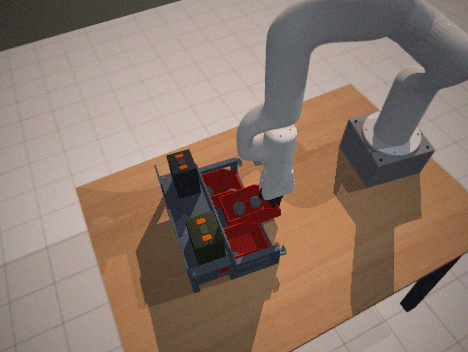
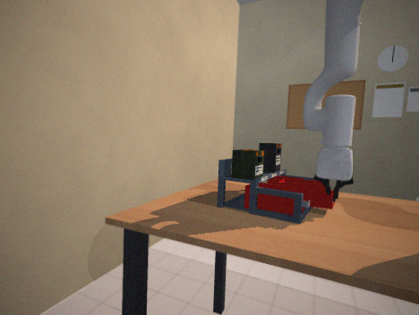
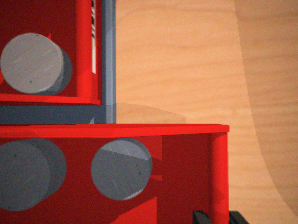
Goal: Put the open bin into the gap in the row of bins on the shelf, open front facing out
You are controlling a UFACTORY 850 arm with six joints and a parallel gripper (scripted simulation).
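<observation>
My gripper is now 170 mm short of the blue-grey shelf and 70 mm to the left of it. Round my hand: grey disc 70 mm ahead, 130 mm to the right, 40 mm below.
</observation>
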